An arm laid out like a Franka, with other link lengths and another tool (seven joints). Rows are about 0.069 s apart.
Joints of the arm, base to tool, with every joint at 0 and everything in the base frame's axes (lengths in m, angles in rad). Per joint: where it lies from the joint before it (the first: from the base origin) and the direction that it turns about. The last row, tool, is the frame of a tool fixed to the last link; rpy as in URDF.
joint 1: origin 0 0 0.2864 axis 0 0 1
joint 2: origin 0 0 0 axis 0 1 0
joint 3: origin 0 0 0.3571 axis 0 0 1
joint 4: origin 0.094 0 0 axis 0 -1 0
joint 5: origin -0.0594 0 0.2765 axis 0 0 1
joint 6: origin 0 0 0 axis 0 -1 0
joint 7: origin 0.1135 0 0 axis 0 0 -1
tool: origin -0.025 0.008 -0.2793 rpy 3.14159 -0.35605 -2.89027
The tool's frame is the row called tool.
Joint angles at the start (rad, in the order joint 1, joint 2, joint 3, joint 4, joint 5, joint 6, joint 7):
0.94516, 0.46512, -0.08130, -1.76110, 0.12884, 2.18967, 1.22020
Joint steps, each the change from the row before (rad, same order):
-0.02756, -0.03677, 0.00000, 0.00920, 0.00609, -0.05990, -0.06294
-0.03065, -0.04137, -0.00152, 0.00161, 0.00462, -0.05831, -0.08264
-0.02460, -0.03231, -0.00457, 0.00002, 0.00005, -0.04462, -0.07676
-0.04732, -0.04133, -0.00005, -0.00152, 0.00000, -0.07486, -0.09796
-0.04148, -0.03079, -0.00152, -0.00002, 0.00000, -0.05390, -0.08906
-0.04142, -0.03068, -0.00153, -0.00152, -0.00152, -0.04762, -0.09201
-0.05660, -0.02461, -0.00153, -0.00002, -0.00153, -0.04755, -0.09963
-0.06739, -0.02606, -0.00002, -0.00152, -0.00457, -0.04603, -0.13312
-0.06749, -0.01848, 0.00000, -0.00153, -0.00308, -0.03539, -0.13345
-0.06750, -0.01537, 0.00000, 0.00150, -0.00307, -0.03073, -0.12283
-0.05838, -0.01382, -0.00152, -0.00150, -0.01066, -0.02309, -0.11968
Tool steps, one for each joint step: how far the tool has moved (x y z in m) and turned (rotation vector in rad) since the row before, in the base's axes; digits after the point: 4 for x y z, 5 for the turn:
0.0040, -0.0158, 0.0198, 0.00285, 0.01689, 0.03617
0.0034, -0.0201, 0.0198, 0.00444, 0.01643, 0.05244
0.0036, -0.0185, 0.0149, 0.00304, 0.01000, 0.05131
0.0028, -0.0314, 0.0169, -0.00455, 0.03004, 0.05663
0.0040, -0.0261, 0.0132, 0.00351, 0.02077, 0.05028
0.0036, -0.0259, 0.0129, 0.00799, 0.01671, 0.05310
0.0072, -0.0317, 0.0102, 0.00890, 0.02049, 0.04517
0.0076, -0.0369, 0.0105, 0.01782, 0.01847, 0.06914
0.0075, -0.0353, 0.0072, 0.02281, 0.01588, 0.06711
0.0072, -0.0342, 0.0068, 0.02444, 0.01099, 0.05585
0.0052, -0.0326, 0.0050, 0.01908, 0.00502, 0.06171

